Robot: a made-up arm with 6 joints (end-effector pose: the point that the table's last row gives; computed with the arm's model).
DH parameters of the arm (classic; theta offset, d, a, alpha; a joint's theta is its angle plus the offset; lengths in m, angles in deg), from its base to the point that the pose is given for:
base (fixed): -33.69 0 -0.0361 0
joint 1: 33.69 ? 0.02 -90
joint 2: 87.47 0 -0.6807 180
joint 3: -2.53 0.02 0.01 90
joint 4: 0 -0.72 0 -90
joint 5: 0 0.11 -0.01 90
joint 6: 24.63 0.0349 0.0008 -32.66
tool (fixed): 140.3 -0.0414 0 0
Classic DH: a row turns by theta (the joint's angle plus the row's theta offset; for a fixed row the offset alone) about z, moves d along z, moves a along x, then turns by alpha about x.
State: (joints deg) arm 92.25 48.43 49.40 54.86 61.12 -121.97
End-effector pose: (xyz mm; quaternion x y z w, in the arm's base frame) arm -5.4 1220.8 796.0 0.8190 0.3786 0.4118 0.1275
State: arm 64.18 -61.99 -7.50 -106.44 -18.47 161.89
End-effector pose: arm -60.7 -31.4 1020.8 0.1891 -0.8154 0.5251 0.1535
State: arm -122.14 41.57 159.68 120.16 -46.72 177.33
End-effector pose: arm 8.5 -25.6 1350.7 0.3718 0.7232 -0.5801 0.0480
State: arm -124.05 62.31 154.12 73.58 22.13 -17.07
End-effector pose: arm -347.9 -380.2 1277.4 -0.9519 -0.0638 0.0283 0.2985
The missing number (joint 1, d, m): 0.22
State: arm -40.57 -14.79 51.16 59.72 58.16 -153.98
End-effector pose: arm -70.7 -36.9 1548.2 0.6135 -0.5664 0.4116 0.3652
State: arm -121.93 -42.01 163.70 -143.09 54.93 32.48
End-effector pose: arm 626.1 955.7 448.1 0.1923 -0.5939 0.7359 0.2620
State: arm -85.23 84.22 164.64 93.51 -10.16 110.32
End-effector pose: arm 10.7 -677.4 1046.8 -0.6206 0.7242 -0.2726 0.1266
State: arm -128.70 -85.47 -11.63 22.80 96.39 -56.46
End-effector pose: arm 193.4 466.0 921.5 -0.4842 -0.4041 0.6183 0.4690
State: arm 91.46 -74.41 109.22 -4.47 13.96 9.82
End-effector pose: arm 116.2 -1340.4 348.5 -0.4070 0.5790 0.3484 0.6146
